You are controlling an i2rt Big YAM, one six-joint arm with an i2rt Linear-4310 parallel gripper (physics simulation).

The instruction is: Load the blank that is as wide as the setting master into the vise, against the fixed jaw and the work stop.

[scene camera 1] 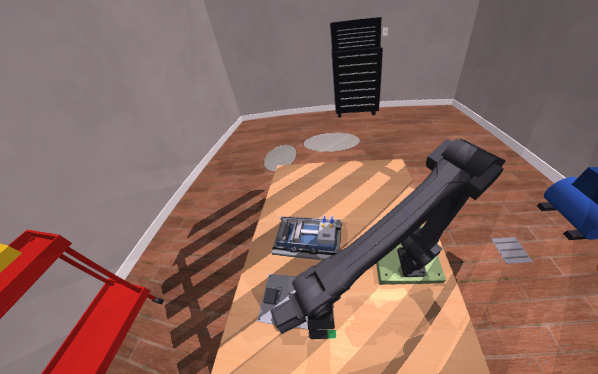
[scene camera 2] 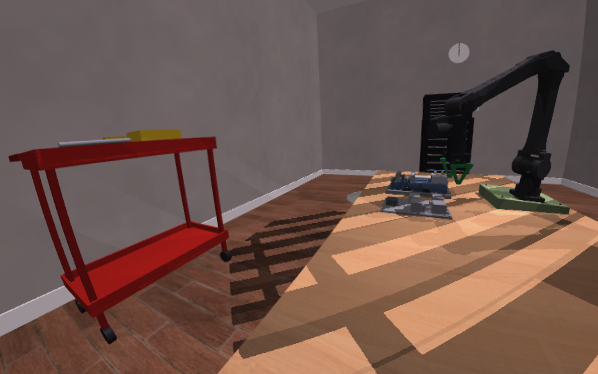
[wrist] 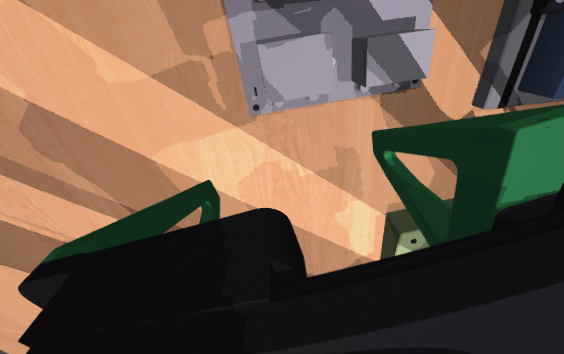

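Where they show: gripper, fingertip midpoint: (scene camera 2: 453, 180) (wrist: 290, 166); arm's base, origin of the base link: (scene camera 1: 410, 262) (scene camera 2: 525, 197).
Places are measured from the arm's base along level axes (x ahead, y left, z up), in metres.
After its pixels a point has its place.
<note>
The grey plate (scene camera 1: 282, 281) @(x 0.511, y 0.066, z -0.030 m) (scene camera 2: 445, 216) @(x 0.352, y 0.235, z -0.030 m) (wrist: 241, 65) @(x 0.380, y 0.232, z -0.030 m) carries a dark block (scene camera 1: 271, 295) @(x 0.538, y 0.133, z -0.005 m) (scene camera 2: 391, 201) @(x 0.545, y 0.159, z -0.011 m) at its left and several light grey blocks. Two of these, a left block (wrist: 297, 67) @(x 0.371, y 0.184, z 0.006 m) and a right block (wrist: 400, 57) @(x 0.362, y 0.094, z 0.006 m), show in the wrist view. The arm hides much of the plate in scene camera 1; I cannot tell which blank matches the master's width. The blue and grey vise (scene camera 1: 327, 235) @(x 0.326, y -0.100, z 0.058 m) (scene camera 2: 420, 186) @(x 0.416, y -0.078, z 0.005 m) (wrist: 545, 65) @(x 0.328, y -0.070, z 0.001 m) stands behind the plate, with two blue-tipped pins on its right block. My gripper (scene camera 1: 322, 334) (scene camera 2: 454, 177) @(x 0.333, y 0.209, z 0.096 m) (wrist: 290, 166) @(x 0.333, y 0.209, z 0.096 m) is open and empty, above the table beside the plate.
The arm stands on a green base (scene camera 1: 390, 276) @(x 0.092, y 0.056, z 0.006 m) (scene camera 2: 505, 202) @(x 0.102, y 0.072, z -0.008 m) (wrist: 407, 242) @(x 0.106, y 0.058, z 0.007 m) at the table's right. A red cart (scene camera 1: 95, 325) (scene camera 2: 150, 150) stands left of the table. A black tool cabinet (scene camera 1: 356, 50) stands by the far wall. A blue object (scene camera 1: 572, 205) is at the far right.
</note>
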